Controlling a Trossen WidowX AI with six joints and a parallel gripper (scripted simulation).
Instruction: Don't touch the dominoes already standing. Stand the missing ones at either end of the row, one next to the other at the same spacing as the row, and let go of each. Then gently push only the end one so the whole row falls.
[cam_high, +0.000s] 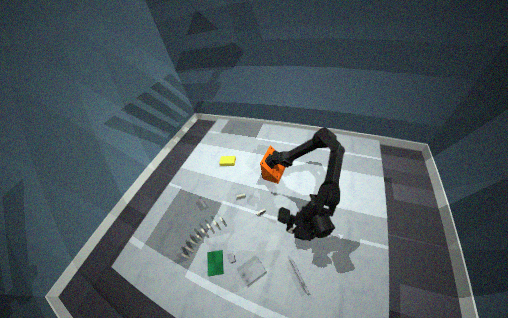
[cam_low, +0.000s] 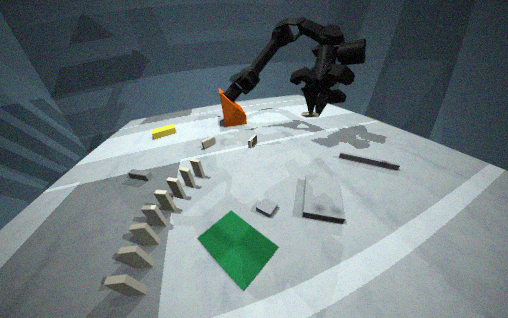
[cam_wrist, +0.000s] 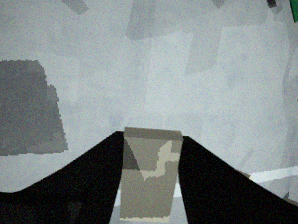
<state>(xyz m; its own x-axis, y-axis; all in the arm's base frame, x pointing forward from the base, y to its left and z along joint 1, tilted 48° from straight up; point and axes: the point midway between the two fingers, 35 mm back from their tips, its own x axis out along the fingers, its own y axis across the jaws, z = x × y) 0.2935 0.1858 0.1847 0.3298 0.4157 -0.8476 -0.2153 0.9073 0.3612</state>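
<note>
The thin bar lies 13 cm ahead of my gripper tip, 11 cm to the left of it and 9 cm below it. The rest, counted from my gripper tip: green flat patch 28 cm ahead, 25 cm to the right, 10 cm below; then grey cube 22 cm ahead, 19 cm to the right, 9 cm below; then grey slab 22 cm ahead, 9 cm below, 8 cm to the right.
</note>
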